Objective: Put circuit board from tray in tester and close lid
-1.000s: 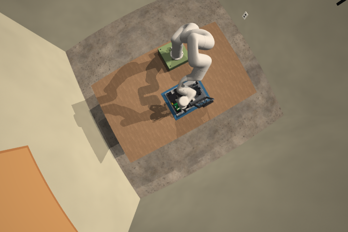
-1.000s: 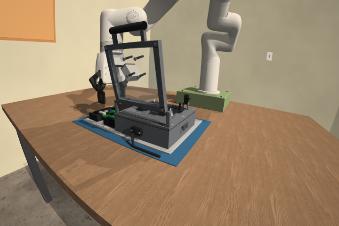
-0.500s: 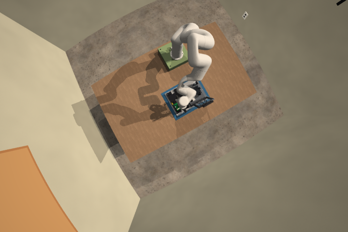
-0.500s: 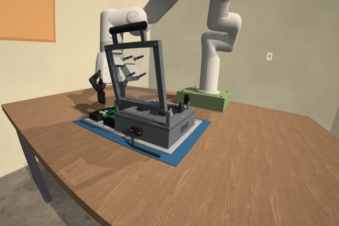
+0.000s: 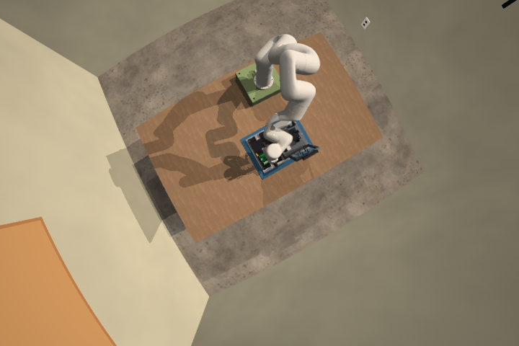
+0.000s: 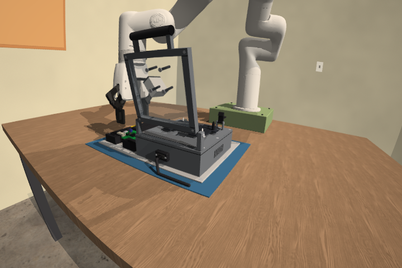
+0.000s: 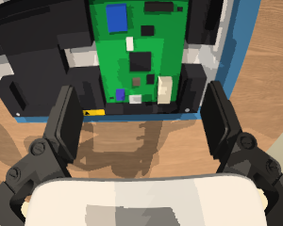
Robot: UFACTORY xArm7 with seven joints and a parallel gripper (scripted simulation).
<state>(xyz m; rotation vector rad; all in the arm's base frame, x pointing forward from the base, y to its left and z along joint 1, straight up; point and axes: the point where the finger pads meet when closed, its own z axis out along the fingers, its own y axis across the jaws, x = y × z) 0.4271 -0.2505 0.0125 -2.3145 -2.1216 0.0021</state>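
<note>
Now: the green circuit board 6 cm below my hand. The rest, counted from my hand: latch hook (24 cm to the left, 8 cm behind, 1 cm above); then tester lid (16 cm to the left, 11 cm above, 10 cm ahead).
</note>
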